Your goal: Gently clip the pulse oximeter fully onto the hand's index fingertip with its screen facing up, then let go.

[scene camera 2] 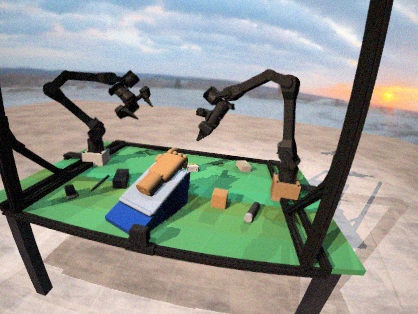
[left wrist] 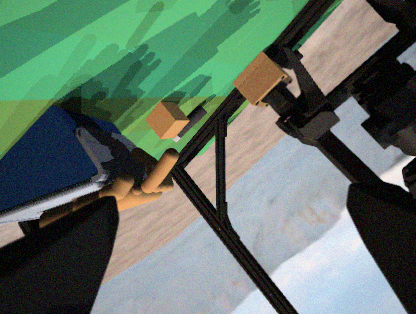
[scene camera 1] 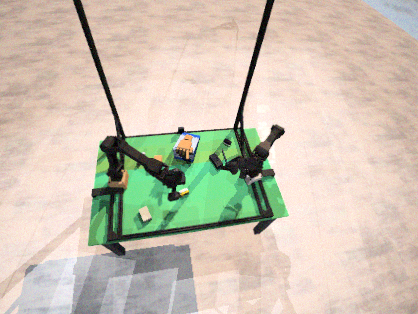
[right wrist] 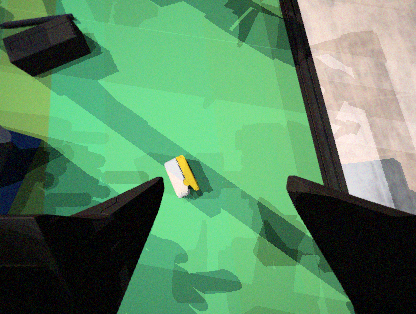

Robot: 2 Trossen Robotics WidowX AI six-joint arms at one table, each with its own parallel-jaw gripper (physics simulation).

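Frame: origin at the left arm's base, x ahead, y left, z up, level; centimetres.
Seen in the pictures: left gripper, fingertip midpoint: (scene camera 2: 145,112) (left wrist: 233,201) (scene camera 1: 223,166); right gripper, fingertip midpoint: (scene camera 2: 199,138) (left wrist: 316,12) (scene camera 1: 181,190) (right wrist: 224,182); left arm's base, origin of the base link: (scene camera 2: 95,150) (scene camera 1: 252,172); right arm's base, origin of the base link: (scene camera 2: 286,179) (left wrist: 273,92) (scene camera 1: 117,176).
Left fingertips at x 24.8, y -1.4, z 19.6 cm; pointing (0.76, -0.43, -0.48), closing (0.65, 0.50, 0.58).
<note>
Pixels of each thing's top centre, then the offset from my left fingertips to it. "*": a spot on its surface instead.
- pulse oximeter, middle of its top: (right wrist: 180,175) (scene camera 2: 192,164) (scene camera 1: 184,191) dx +22.4, dy -2.8, dz -22.3 cm
- blue pad, surface spot: (scene camera 2: 123,216) * dx +1.8, dy -44.1, dz -22.7 cm
- orange cube, middle of its top: (left wrist: 175,129) (scene camera 2: 220,192) (scene camera 1: 157,158) dx +31.7, dy -31.0, dz -20.5 cm
- dark cylinder, middle of its top: (left wrist: 191,128) (scene camera 2: 253,208) dx +42.3, dy -37.0, dz -22.8 cm
- tan block, middle of its top: (scene camera 2: 244,163) (scene camera 1: 144,213) dx +48.8, dy +3.0, dz -22.5 cm
- black box, middle of its top: (right wrist: 39,37) (scene camera 2: 121,174) (scene camera 1: 216,159) dx -6.5, dy -17.9, dz -22.0 cm
- pen, middle of its top: (right wrist: 32,18) (scene camera 2: 99,181) dx -14.5, dy -20.6, dz -24.6 cm
- small black item, middle of its top: (scene camera 2: 69,187) dx -21.6, dy -30.6, dz -22.3 cm
The pulse oximeter (scene camera 1: 184,192) (scene camera 2: 193,167) (right wrist: 182,176) is a small white and yellow clip. It lies on the green table just beyond the hand's fingertips. The orange hand (scene camera 1: 185,146) (scene camera 2: 164,169) rests on a grey and blue pad (scene camera 2: 123,216), and its index finger (left wrist: 158,171) sticks out. My right gripper (scene camera 1: 174,194) (scene camera 2: 201,134) (right wrist: 224,182) is open and empty. It hangs above the oximeter, which shows near one fingertip in the right wrist view. My left gripper (scene camera 1: 229,166) (scene camera 2: 142,111) (left wrist: 233,201) is open and empty, held high off to the side of the hand.
An orange cube (scene camera 1: 158,157) (scene camera 2: 219,198) (left wrist: 167,119), a dark cylinder (scene camera 2: 251,212) (left wrist: 192,119) and a tan block (scene camera 1: 145,214) (scene camera 2: 243,166) lie on the table. A black box (scene camera 1: 215,161) (scene camera 2: 120,178), a pen (scene camera 2: 99,182) and a small black item (scene camera 2: 70,190) lie near the left arm. A black frame (scene camera 2: 226,260) borders the table.
</note>
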